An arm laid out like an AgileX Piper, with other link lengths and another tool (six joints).
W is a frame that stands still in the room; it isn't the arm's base.
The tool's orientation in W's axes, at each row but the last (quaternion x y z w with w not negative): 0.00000, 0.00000, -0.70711, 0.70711; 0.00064, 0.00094, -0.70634, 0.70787; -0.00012, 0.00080, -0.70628, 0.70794; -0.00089, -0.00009, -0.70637, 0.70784; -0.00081, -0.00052, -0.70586, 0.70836; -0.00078, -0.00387, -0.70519, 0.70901; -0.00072, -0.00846, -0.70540, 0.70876; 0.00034, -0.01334, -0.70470, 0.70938; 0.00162, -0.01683, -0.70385, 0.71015; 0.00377, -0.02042, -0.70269, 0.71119; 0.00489, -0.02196, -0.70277, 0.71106; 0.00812, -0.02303, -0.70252, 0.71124; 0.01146, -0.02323, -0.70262, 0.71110
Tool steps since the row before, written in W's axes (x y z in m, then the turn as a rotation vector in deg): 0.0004, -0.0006, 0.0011, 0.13, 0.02, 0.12; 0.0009, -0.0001, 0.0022, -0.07, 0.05, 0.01; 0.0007, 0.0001, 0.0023, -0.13, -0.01, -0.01; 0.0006, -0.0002, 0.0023, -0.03, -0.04, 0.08; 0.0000, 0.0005, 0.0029, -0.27, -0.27, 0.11; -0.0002, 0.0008, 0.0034, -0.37, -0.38, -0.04; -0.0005, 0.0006, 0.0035, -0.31, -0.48, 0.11; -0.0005, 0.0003, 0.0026, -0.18, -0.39, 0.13; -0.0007, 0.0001, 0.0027, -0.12, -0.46, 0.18; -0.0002, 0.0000, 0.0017, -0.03, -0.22, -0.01; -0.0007, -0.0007, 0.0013, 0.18, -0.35, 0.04; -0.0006, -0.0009, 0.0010, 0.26, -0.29, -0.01; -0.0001, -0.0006, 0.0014, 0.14, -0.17, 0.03
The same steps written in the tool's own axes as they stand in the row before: 0.0006, 0.0004, 0.0011, -0.02, 0.13, 0.12; 0.0001, 0.0009, 0.0022, -0.05, -0.07, 0.01; -0.0001, 0.0007, 0.0023, 0.01, -0.13, -0.01; 0.0002, 0.0006, 0.0023, 0.04, -0.03, 0.08; -0.0005, 0.0000, 0.0029, 0.27, -0.27, 0.11; -0.0008, -0.0002, 0.0034, 0.38, -0.37, -0.04; -0.0006, -0.0005, 0.0035, 0.48, -0.31, 0.11; -0.0003, -0.0004, 0.0026, 0.39, -0.18, 0.13; 0.0000, -0.0006, 0.0027, 0.46, -0.12, 0.17; 0.0000, -0.0001, 0.0017, 0.22, -0.03, -0.01; 0.0007, -0.0007, 0.0013, 0.35, 0.18, 0.02; 0.0009, -0.0006, 0.0010, 0.29, 0.26, -0.03; 0.0006, 0.0000, 0.0014, 0.17, 0.14, 0.02
